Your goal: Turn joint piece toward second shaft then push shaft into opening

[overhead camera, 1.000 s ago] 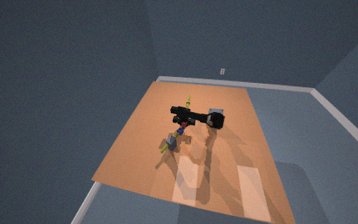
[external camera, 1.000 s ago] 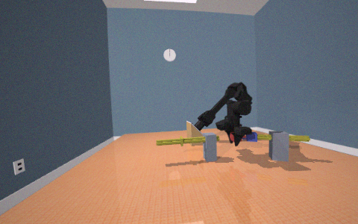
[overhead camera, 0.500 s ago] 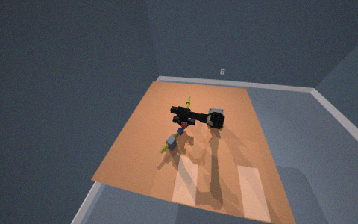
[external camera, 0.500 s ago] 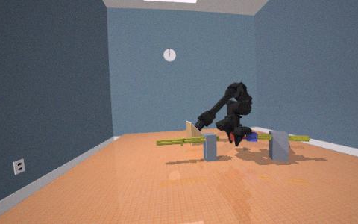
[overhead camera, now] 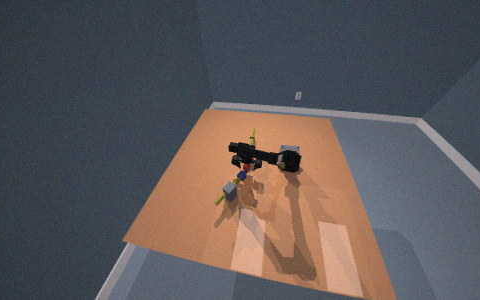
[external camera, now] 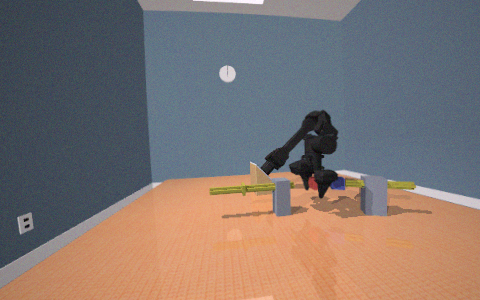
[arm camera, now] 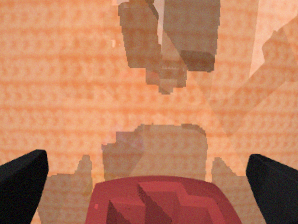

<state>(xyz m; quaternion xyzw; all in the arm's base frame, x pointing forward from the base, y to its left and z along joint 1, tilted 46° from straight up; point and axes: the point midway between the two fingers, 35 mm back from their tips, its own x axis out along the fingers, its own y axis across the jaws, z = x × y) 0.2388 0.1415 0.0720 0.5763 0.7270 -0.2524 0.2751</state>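
Now: the red square joint piece 40 mm above my gripper tip and 20 mm to the left of it.
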